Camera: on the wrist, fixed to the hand. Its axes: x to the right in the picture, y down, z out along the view.
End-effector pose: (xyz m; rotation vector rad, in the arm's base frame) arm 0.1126 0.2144 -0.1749 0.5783 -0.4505 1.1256
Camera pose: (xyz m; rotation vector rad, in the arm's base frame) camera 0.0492 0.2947 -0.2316 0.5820 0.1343 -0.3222
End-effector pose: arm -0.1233 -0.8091 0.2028 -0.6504 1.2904 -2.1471
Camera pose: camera -0.1671 -0.7785 0.0987 1.1888 -0.5462 1.9390
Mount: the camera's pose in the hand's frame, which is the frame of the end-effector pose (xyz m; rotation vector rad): -0.0012 0.0725 -0.0918 -0.0615 0.1264 -1.5319
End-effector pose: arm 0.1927 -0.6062 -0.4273 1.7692 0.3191 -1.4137
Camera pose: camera 0.3021 -0.5844 -0.3921 -1.3119 -1.8495 1.9370
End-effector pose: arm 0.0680 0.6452 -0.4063 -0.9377 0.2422 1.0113
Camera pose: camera 0.0300 0.5885 -0.5013 -0.9153 -0.3955 -0.4564
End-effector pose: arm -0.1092 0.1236 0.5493 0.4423 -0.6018 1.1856
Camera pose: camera -0.1597 0.2024 0.4791 0.5811 -0.0600 -0.2719
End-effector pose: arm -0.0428 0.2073 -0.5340 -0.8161 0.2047 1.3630
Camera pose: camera -0.0803 0.1483 -0.6278 -0.7856 -0.3398 -0.1269
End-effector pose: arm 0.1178 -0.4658 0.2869 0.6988 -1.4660 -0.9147
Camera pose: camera 0.2153 -0.4406 0.3464 1.8436 -0.5595 -1.9467
